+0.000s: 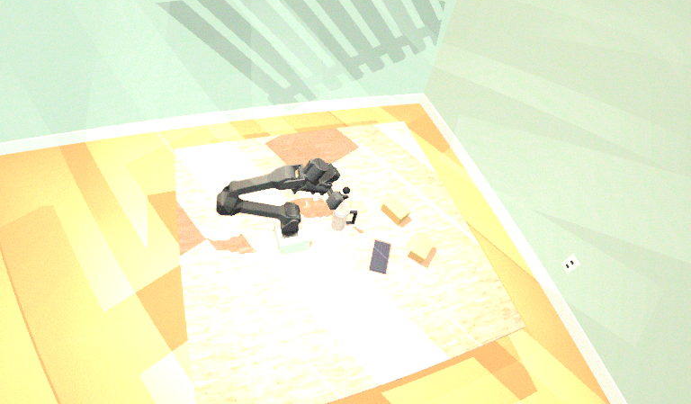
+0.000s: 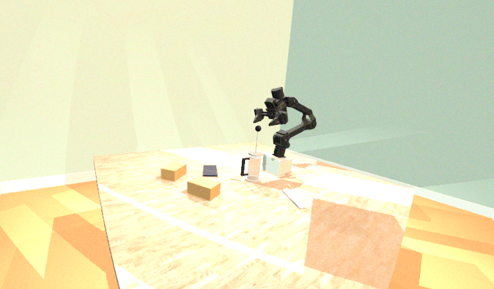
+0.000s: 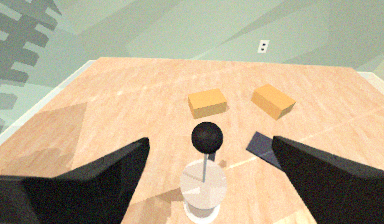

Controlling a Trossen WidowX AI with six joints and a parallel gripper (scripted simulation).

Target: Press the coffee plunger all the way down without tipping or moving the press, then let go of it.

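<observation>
Now: gripper tip 15 cm above the coffee press and 3 cm short of it.
</observation>
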